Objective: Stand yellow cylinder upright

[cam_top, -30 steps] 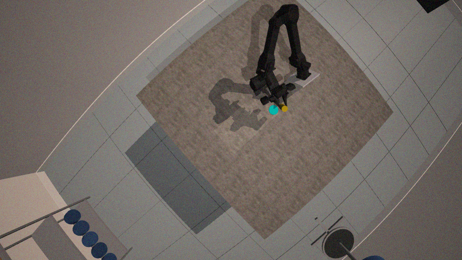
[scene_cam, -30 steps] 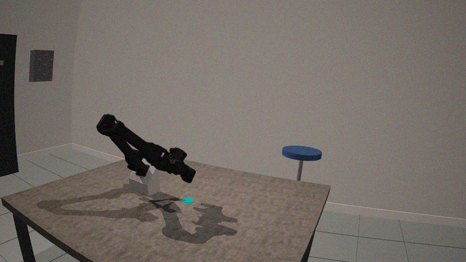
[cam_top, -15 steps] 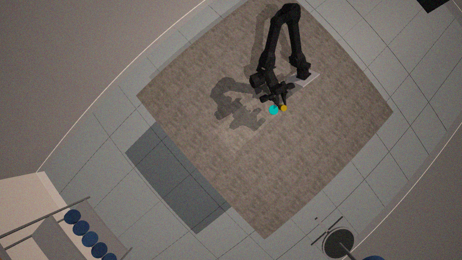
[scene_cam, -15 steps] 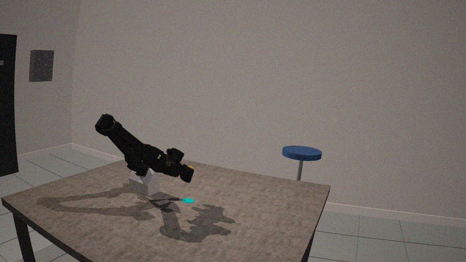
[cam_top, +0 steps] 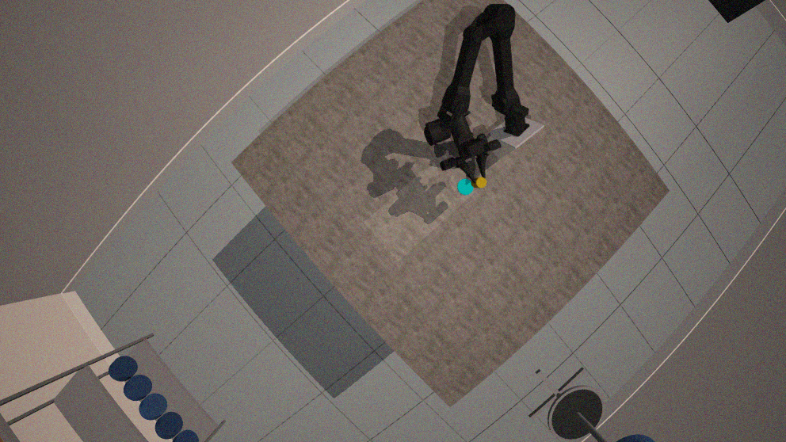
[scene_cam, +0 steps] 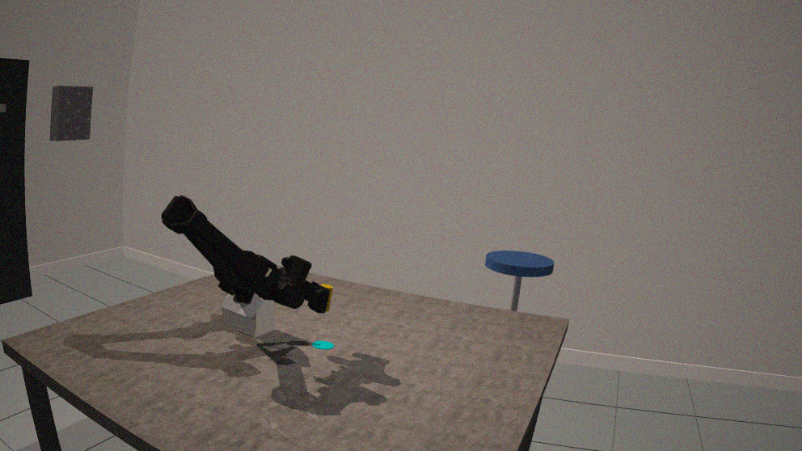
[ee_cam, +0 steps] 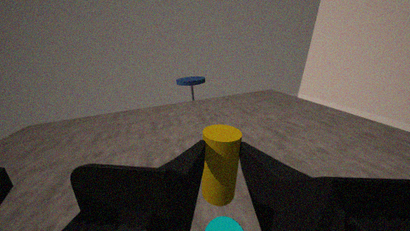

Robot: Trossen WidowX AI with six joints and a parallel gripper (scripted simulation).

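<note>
The cyan circle lies 16 cm below my gripper tip and 1 cm to the right of it. The rest, counted from my gripper tip: yellow tall cylinder 2 cm below.
</note>
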